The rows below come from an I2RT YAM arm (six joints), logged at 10 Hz.
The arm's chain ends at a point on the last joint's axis. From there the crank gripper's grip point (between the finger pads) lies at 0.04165 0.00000 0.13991 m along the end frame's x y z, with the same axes.
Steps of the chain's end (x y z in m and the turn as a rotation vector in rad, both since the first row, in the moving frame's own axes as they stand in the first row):
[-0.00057, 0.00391, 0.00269, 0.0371, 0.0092, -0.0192]
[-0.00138, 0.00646, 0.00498, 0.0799, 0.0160, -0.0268]
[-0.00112, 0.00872, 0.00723, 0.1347, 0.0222, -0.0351]
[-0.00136, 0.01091, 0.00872, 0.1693, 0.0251, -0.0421]
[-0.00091, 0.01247, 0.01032, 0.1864, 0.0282, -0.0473]
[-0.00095, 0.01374, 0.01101, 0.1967, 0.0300, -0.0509]
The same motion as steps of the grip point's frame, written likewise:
[0.00066, -0.00208, 0.00219, 0.0371, 0.0092, -0.0192]
[0.00069, -0.00582, 0.00381, 0.0799, 0.0160, -0.0268]
[0.00161, -0.01151, 0.00491, 0.1347, 0.0222, -0.0351]
[0.00159, -0.01438, 0.00549, 0.1693, 0.0251, -0.0421]
[0.00233, -0.01539, 0.00649, 0.1864, 0.0282, -0.0473]
[0.00245, -0.01568, 0.00680, 0.1967, 0.0300, -0.0509]

